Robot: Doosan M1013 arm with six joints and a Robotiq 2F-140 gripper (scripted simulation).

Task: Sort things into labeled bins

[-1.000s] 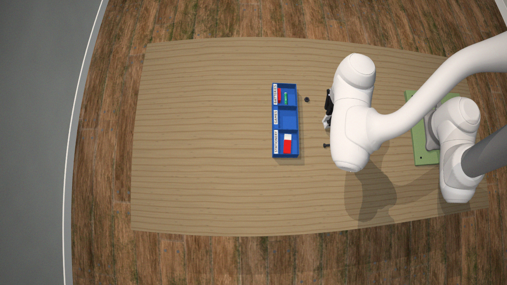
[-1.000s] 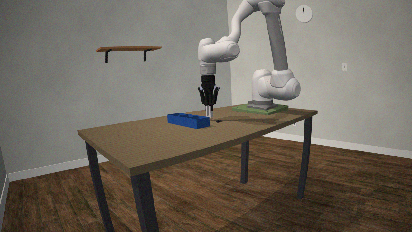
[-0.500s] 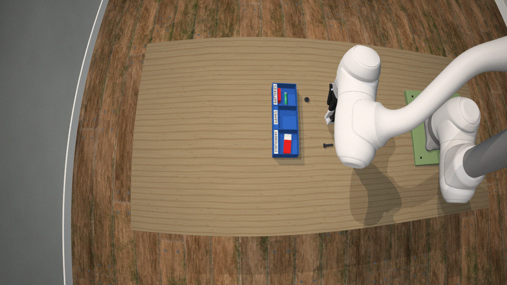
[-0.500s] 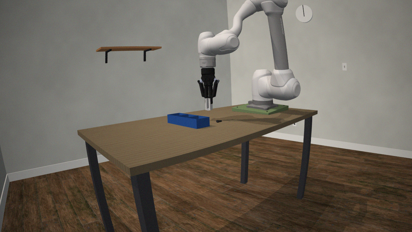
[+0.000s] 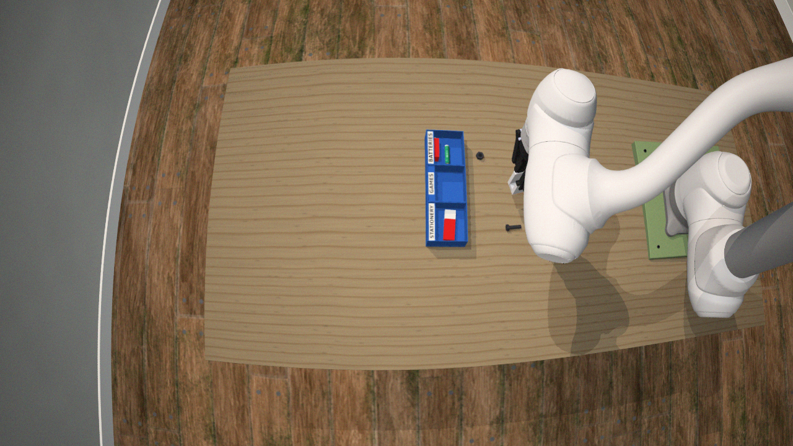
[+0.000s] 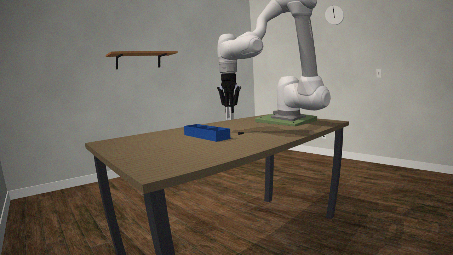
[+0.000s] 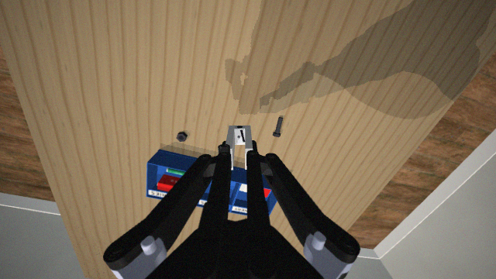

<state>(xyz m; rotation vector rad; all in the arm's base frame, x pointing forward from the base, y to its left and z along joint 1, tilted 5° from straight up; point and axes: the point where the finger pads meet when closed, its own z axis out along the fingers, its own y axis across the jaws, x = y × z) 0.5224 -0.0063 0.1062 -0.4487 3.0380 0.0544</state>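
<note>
The white eraser lies 14 cm ahead of my hand, 9 cm below it and 7 cm to the left of it. The rest, counted from my hand: black bolt (10 cm below, 7 cm to the left); black nut (10 cm to the right, 10 cm below, 6 cm ahead); white tile (3 cm below).
</note>
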